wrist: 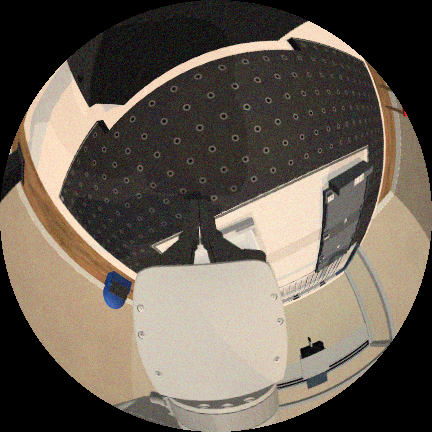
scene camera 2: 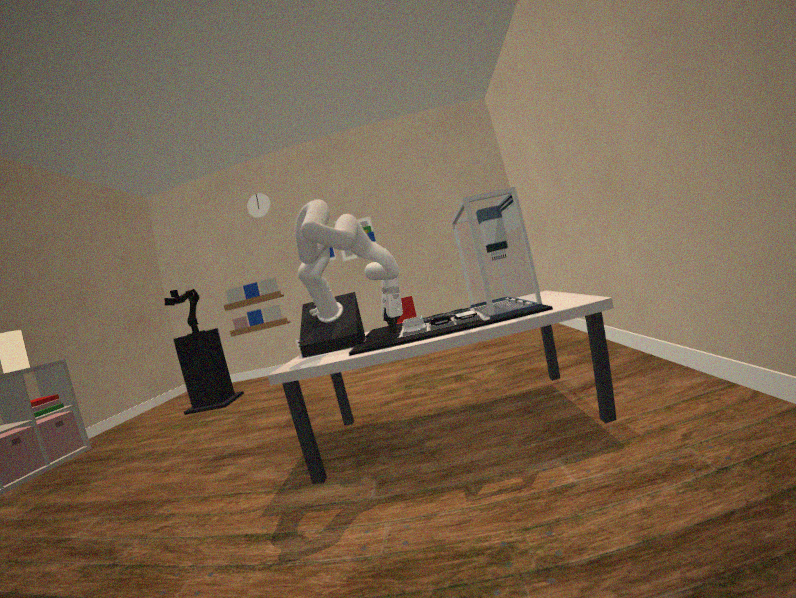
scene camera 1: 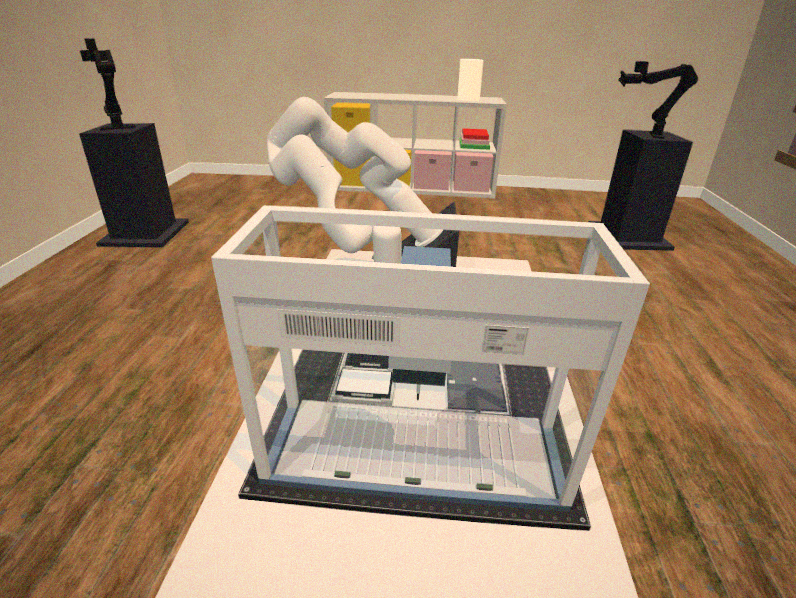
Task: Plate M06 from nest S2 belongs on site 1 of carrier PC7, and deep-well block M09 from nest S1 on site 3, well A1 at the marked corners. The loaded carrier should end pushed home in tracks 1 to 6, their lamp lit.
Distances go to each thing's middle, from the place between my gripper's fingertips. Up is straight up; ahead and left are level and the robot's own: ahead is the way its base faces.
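The grey carrier (wrist: 342, 200) is sitting 0.22 m to the left of my hand and 0.23 m ahead of it.
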